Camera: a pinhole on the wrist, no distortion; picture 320 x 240 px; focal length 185.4 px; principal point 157.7 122.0 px. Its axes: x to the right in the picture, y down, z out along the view. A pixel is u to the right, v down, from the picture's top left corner.
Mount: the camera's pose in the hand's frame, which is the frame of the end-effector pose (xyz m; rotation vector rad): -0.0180 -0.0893 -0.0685 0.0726 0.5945 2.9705
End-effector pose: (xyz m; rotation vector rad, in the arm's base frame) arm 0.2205 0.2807 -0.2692 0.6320 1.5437 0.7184
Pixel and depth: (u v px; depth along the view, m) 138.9 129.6 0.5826
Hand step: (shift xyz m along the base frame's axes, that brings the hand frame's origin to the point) 0.4655 0.1650 0.0041
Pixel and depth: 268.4 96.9 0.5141
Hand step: 0.4073 -0.0444 0.3206
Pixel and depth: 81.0 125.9 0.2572
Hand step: 0.1578 0.0864 -0.0833
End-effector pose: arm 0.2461 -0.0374 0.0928 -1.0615 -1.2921 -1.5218
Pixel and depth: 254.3 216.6 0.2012
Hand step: -0.0456 0.1771 -0.1221
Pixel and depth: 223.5 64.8 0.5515
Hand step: 0.3598 0.3580 -0.0309
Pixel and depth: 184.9 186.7 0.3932
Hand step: -0.0124 0.3565 -0.0385
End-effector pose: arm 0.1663 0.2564 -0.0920 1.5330 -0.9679 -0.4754
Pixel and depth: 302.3 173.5 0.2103
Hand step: -0.2008 0.0413 -0.1125
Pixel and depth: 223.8 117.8 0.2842
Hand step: -0.2150 -0.0386 -0.0287
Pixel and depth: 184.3 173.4 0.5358
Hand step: -0.4070 -0.2394 -0.1323
